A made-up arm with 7 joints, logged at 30 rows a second.
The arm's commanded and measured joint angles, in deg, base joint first. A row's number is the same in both.
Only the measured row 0 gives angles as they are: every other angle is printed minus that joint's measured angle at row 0.
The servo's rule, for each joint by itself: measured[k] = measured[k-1] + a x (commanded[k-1-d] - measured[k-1]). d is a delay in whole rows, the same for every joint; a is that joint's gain. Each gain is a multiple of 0.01, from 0.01 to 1. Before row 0 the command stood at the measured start. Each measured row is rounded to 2 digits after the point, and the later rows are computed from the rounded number. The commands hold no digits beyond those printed.
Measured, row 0: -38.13 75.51 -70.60 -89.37 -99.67 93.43 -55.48
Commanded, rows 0 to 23: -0.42 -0.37 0.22 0.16 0.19 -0.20 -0.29; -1.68 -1.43 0.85 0.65 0.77 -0.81 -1.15; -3.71 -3.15 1.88 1.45 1.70 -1.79 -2.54; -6.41 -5.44 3.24 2.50 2.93 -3.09 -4.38; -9.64 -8.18 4.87 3.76 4.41 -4.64 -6.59; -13.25 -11.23 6.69 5.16 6.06 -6.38 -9.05; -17.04 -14.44 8.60 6.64 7.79 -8.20 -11.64; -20.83 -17.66 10.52 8.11 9.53 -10.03 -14.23; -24.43 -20.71 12.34 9.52 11.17 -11.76 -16.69; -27.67 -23.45 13.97 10.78 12.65 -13.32 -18.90; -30.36 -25.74 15.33 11.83 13.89 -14.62 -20.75; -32.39 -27.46 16.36 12.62 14.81 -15.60 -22.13; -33.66 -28.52 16.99 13.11 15.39 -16.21 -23.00; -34.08 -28.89 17.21 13.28 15.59 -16.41 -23.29; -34.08 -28.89 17.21 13.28 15.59 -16.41 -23.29; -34.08 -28.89 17.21 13.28 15.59 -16.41 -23.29; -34.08 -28.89 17.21 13.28 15.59 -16.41 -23.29; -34.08 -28.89 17.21 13.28 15.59 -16.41 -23.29; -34.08 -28.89 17.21 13.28 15.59 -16.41 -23.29; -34.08 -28.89 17.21 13.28 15.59 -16.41 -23.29; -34.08 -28.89 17.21 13.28 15.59 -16.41 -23.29; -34.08 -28.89 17.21 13.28 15.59 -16.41 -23.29; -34.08 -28.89 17.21 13.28 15.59 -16.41 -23.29; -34.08 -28.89 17.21 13.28 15.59 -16.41 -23.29
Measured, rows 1 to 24: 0.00 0.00 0.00 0.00 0.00 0.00 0.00; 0.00 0.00 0.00 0.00 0.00 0.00 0.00; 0.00 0.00 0.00 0.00 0.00 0.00 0.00; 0.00 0.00 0.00 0.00 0.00 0.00 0.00; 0.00 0.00 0.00 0.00 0.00 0.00 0.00; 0.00 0.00 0.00 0.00 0.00 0.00 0.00; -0.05 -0.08 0.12 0.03 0.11 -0.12 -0.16; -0.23 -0.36 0.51 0.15 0.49 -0.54 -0.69; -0.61 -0.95 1.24 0.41 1.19 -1.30 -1.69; -1.25 -1.89 2.30 0.83 2.20 -2.39 -3.14; -2.17 -3.21 3.66 1.42 3.48 -3.76 -5.00; -3.39 -4.89 5.27 2.17 4.98 -5.36 -7.19; -4.89 -6.90 7.03 3.06 6.61 -7.09 -9.59; -6.64 -9.16 8.88 4.07 8.30 -8.88 -12.10; -8.60 -11.59 10.71 5.16 9.96 -10.64 -14.58; -10.70 -14.08 12.44 6.28 11.52 -12.27 -16.91; -12.86 -16.53 13.97 7.39 12.89 -13.70 -18.98; -15.01 -18.83 15.24 8.44 14.00 -14.86 -20.68; -17.06 -20.86 16.17 9.37 14.81 -15.68 -21.93; -18.93 -22.55 16.72 10.15 15.26 -16.13 -22.66; -20.60 -23.88 16.98 10.78 15.45 -16.30 -23.00; -22.08 -24.93 17.10 11.28 15.53 -16.37 -23.16; -23.40 -25.76 17.16 11.68 15.56 -16.39 -23.23; -24.57 -26.42 17.19 12.00 15.58 -16.40 -23.26
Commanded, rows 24 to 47: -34.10 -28.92 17.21 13.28 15.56 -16.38 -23.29; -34.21 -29.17 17.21 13.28 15.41 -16.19 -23.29; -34.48 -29.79 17.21 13.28 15.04 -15.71 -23.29; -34.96 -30.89 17.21 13.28 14.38 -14.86 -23.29; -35.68 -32.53 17.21 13.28 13.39 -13.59 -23.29; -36.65 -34.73 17.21 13.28 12.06 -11.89 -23.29; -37.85 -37.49 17.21 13.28 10.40 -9.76 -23.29; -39.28 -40.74 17.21 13.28 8.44 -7.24 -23.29; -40.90 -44.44 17.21 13.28 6.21 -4.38 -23.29; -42.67 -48.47 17.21 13.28 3.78 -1.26 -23.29; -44.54 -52.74 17.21 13.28 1.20 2.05 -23.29; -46.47 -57.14 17.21 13.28 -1.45 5.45 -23.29; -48.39 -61.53 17.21 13.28 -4.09 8.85 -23.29; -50.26 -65.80 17.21 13.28 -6.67 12.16 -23.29; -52.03 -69.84 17.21 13.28 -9.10 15.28 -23.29; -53.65 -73.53 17.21 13.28 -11.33 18.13 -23.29; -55.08 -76.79 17.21 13.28 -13.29 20.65 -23.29; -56.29 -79.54 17.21 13.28 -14.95 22.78 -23.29; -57.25 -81.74 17.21 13.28 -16.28 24.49 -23.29; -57.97 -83.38 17.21 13.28 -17.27 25.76 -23.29; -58.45 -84.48 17.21 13.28 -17.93 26.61 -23.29; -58.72 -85.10 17.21 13.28 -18.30 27.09 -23.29; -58.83 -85.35 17.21 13.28 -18.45 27.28 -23.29; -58.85 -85.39 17.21 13.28 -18.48 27.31 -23.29
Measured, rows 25 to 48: -25.62 -26.94 17.20 12.26 15.59 -16.41 -23.28; -26.55 -27.35 17.21 12.46 15.59 -16.41 -23.29; -27.38 -27.67 17.21 12.62 15.59 -16.41 -23.29; -28.12 -27.93 17.21 12.75 15.59 -16.41 -23.29; -28.78 -28.13 17.21 12.86 15.59 -16.41 -23.29; -29.36 -28.29 17.21 12.94 15.59 -16.41 -23.29; -29.88 -28.42 17.21 13.01 15.57 -16.39 -23.29; -30.36 -28.58 17.21 13.06 15.48 -16.27 -23.29; -30.81 -28.83 17.21 13.10 15.22 -15.93 -23.29; -31.27 -29.26 17.21 13.14 14.73 -15.28 -23.29; -31.76 -29.95 17.21 13.17 13.95 -14.25 -23.29; -32.30 -30.95 17.21 13.19 12.85 -12.81 -23.29; -32.91 -32.32 17.21 13.21 11.43 -10.95 -23.29; -33.61 -34.09 17.21 13.22 9.70 -8.69 -23.29; -34.41 -36.26 17.21 13.23 7.68 -6.06 -23.29; -35.32 -38.82 17.21 13.24 5.42 -3.13 -23.29; -36.33 -41.74 17.21 13.25 2.97 0.03 -23.29; -37.45 -44.97 17.21 13.26 0.41 3.34 -23.29; -38.65 -48.45 17.21 13.26 -2.20 6.70 -23.29; -39.93 -52.09 17.21 13.26 -4.79 10.03 -23.29; -41.26 -55.82 17.21 13.26 -7.29 13.23 -23.29; -42.62 -59.54 17.21 13.26 -9.63 16.22 -23.29; -43.99 -63.16 17.21 13.26 -11.75 18.92 -23.29; -45.34 -66.60 17.21 13.26 -13.61 21.27 -23.29
